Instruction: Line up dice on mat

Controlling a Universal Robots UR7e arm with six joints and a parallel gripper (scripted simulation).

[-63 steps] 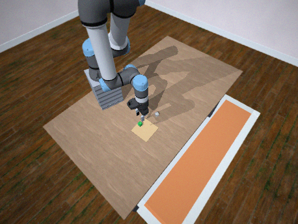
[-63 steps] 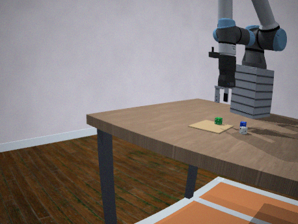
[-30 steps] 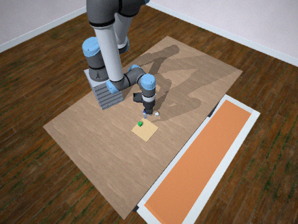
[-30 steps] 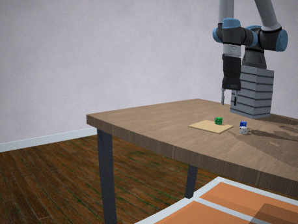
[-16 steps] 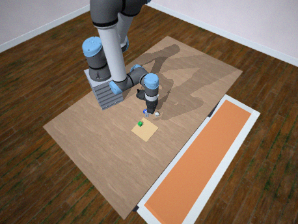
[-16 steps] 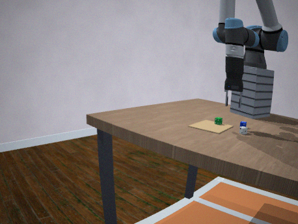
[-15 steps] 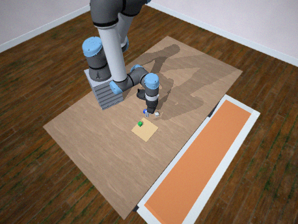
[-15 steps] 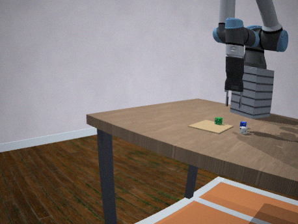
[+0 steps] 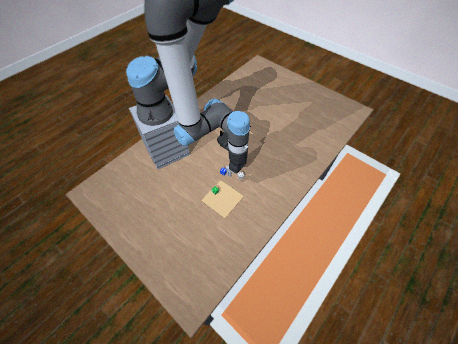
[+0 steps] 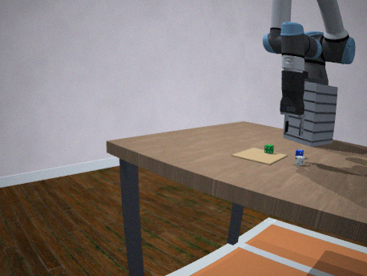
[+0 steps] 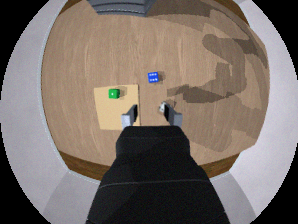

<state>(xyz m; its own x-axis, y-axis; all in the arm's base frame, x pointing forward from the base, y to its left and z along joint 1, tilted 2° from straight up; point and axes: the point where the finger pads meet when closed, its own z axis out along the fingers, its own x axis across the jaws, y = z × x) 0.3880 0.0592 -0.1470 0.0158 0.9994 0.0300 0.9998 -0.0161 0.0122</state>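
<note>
My gripper is now 2 cm short of the white die, 4 cm to the right of it and 9 cm above it. The rest, counted from my hand: tan mat: 2 cm ahead, 10 cm to the right, 10 cm below; green die: 3 cm behind, 10 cm to the right, 9 cm below; blue die: 7 cm behind, 1 cm to the left, 9 cm below.
</note>
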